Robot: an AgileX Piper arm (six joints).
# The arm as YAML. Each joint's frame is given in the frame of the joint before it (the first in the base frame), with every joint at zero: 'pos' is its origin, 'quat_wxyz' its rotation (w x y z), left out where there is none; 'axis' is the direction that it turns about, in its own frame. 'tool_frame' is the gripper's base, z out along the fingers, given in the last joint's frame.
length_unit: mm
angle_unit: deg
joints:
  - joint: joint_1
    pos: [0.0, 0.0, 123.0]
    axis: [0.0, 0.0, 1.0]
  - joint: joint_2
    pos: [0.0, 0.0, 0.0]
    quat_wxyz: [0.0, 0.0, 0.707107, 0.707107]
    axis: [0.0, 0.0, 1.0]
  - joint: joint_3
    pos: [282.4, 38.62, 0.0]
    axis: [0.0, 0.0, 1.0]
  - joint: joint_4
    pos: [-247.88, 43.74, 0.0]
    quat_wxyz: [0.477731, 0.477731, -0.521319, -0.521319]
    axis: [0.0, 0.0, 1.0]
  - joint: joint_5
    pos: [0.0, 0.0, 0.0]
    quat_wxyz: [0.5, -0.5, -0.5, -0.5]
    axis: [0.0, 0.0, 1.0]
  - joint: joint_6
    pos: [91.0, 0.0, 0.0]
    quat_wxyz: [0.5, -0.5, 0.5, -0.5]
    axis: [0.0, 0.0, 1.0]
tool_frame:
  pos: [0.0, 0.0, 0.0]
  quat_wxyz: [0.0, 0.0, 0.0, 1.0]
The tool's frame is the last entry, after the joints.
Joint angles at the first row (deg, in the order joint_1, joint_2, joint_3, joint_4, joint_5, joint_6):
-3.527, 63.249, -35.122, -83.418, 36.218, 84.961
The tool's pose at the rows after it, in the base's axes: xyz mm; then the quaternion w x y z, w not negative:
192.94, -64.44, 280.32, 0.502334, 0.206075, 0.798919, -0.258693
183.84, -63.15, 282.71, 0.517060, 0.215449, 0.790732, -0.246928
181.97, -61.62, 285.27, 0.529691, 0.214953, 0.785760, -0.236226
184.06, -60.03, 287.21, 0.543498, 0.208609, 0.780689, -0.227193
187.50, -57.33, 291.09, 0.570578, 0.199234, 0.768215, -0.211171
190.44, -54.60, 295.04, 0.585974, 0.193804, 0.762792, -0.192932
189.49, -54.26, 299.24, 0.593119, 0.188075, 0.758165, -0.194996
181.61, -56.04, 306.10, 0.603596, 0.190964, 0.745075, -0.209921
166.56, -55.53, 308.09, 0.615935, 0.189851, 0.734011, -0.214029
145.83, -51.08, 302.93, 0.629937, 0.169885, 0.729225, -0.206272
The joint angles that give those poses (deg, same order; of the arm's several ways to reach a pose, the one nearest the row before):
-3.526, 59.231, -32.557, -83.545, 35.457, 85.180
-3.526, 56.514, -31.334, -83.547, 34.892, 86.492
-3.526, 55.498, -31.101, -84.410, 33.746, 87.834
-3.526, 55.498, -31.103, -87.124, 32.324, 90.586
-3.529, 55.500, -31.025, -93.449, 30.191, 97.198
-3.529, 55.498, -31.506, -96.164, 28.215, 100.545
-3.529, 54.937, -31.832, -96.927, 28.059, 100.423
-3.525, 52.864, -31.707, -97.060, 29.716, 99.359
-3.530, 48.845, -29.847, -97.087, 30.012, 98.475
-3.526, 42.712, -26.096, -97.184, 27.734, 96.734

